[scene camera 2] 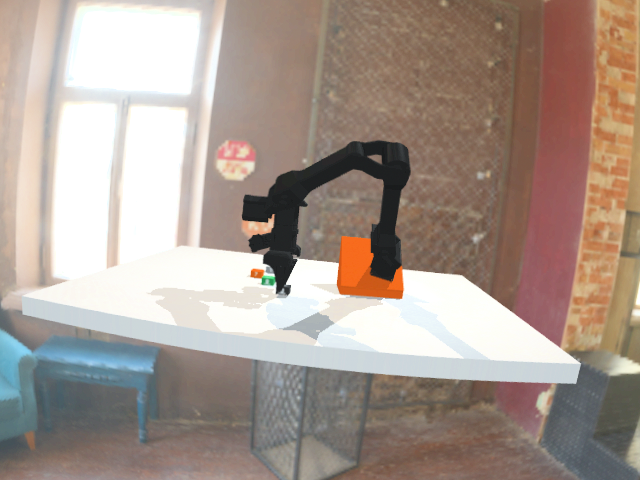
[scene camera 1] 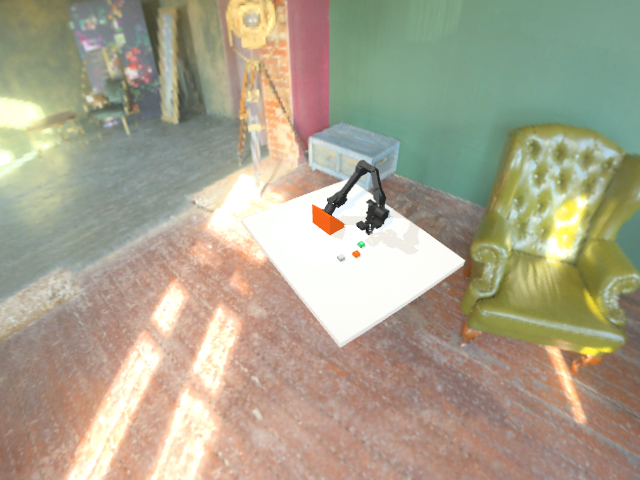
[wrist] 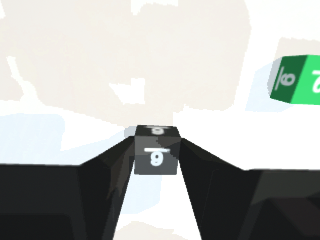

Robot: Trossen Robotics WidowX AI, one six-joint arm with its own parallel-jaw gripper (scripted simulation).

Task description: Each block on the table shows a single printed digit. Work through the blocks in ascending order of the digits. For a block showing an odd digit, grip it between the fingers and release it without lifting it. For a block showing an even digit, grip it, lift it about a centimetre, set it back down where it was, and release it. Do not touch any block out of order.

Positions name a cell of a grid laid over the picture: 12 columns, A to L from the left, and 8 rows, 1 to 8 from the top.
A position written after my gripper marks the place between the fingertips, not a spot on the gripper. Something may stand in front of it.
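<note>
A black block is carried by my gripper (scene camera 2: F5). Visible again: my gripper (wrist: F5).
</note>
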